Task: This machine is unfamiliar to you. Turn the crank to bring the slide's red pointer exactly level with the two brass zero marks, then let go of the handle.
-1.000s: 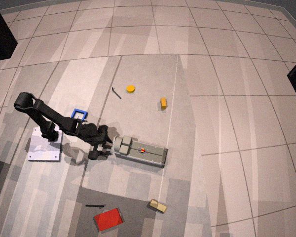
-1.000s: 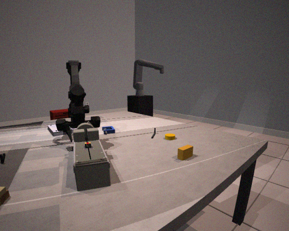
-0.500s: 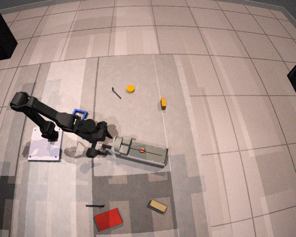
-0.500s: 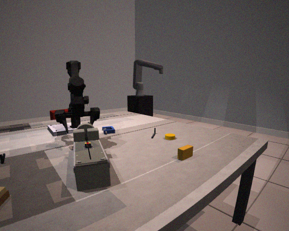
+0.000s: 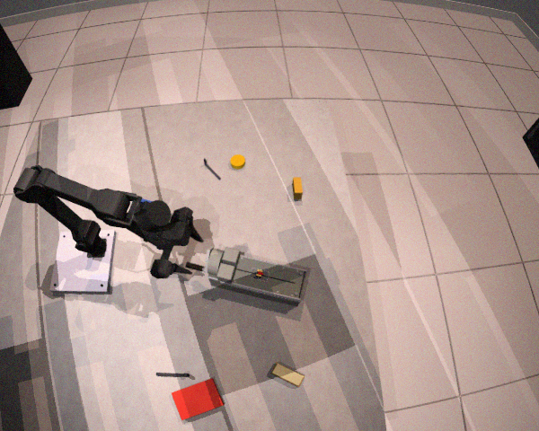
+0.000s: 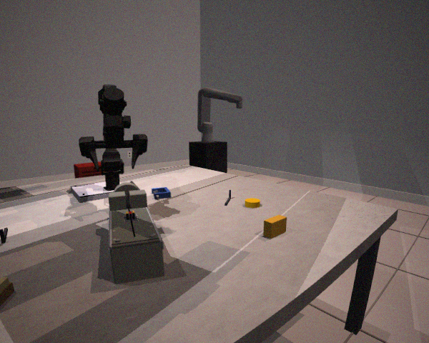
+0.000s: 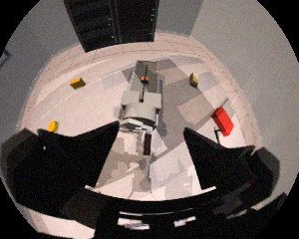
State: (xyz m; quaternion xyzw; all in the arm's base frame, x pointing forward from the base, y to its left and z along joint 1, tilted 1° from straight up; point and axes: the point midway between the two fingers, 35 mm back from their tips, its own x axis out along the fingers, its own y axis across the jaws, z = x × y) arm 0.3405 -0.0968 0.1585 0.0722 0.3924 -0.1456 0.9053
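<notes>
Right now my gripper tip is 9 cm above the dark crank handle, 2 cm past it and 1 cm to the right of it. Also, from my gripper tip: blue block: 24 cm to the left, 20 cm behind, 15 cm below; red plate: 36 cm to the right, 14 cm below, 3 cm behind; red pointer: 16 cm ahead, 8 cm below, 3 cm to the right.
</notes>
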